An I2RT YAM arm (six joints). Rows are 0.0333 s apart.
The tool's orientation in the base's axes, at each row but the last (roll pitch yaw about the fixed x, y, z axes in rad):
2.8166, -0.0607, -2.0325
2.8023, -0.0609, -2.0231
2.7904, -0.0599, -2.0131
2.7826, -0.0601, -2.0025
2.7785, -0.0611, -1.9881
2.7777, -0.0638, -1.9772
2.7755, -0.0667, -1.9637
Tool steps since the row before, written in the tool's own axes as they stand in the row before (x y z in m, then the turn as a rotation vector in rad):
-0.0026, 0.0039, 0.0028, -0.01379, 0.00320, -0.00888
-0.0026, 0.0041, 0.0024, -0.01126, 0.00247, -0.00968
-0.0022, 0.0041, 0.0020, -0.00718, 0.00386, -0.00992
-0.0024, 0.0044, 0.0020, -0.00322, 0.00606, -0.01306
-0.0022, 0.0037, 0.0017, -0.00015, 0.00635, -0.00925
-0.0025, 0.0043, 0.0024, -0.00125, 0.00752, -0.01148
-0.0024, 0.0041, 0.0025, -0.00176, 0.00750, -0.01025
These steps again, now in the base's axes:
-0.0030, 0.0043, -0.0016, 0.00621, 0.01292, 0.00858
-0.0031, 0.0043, -0.0011, 0.00598, 0.01026, 0.00925
-0.0032, 0.0039, -0.0006, 0.00315, 0.00714, 0.01019
-0.0034, 0.0042, -0.0005, 0.00072, 0.00416, 0.01414
-0.0028, 0.0036, -0.0004, -0.00209, 0.00182, 0.01087
-0.0035, 0.0042, -0.0009, -0.00187, 0.00309, 0.01330
-0.0035, 0.0040, -0.0010, -0.00209, 0.00365, 0.01211

